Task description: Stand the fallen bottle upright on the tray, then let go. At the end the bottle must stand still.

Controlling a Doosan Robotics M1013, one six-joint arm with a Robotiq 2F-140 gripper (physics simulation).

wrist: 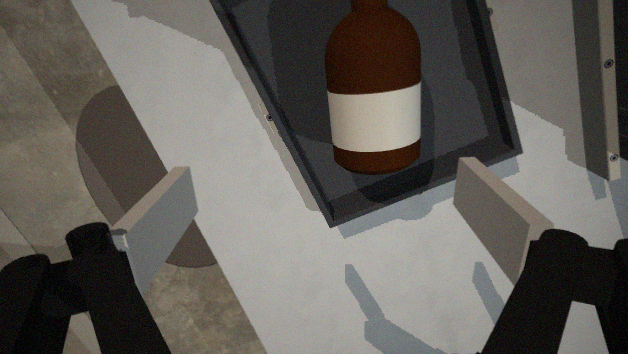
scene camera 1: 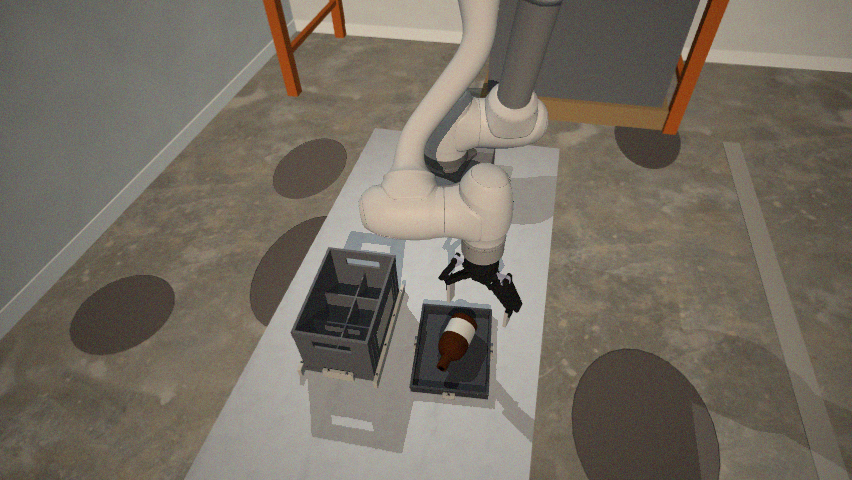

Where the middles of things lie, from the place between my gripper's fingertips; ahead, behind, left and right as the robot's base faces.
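Labels:
The brown bottle [scene camera 1: 457,336] is 12 cm below my hand, and it's 4 cm ahead of it and 4 cm to the right of it. There's a divided crate [scene camera 1: 342,325] too, 32 cm to the right of my hand, 9 cm ahead of it and 7 cm below it. Going by their middles, that crate is the farthest from my hand of the things named here. And then the dark tray [scene camera 1: 469,376], that's 15 cm below my hand, 5 cm to the right of it and 4 cm ahead of it.

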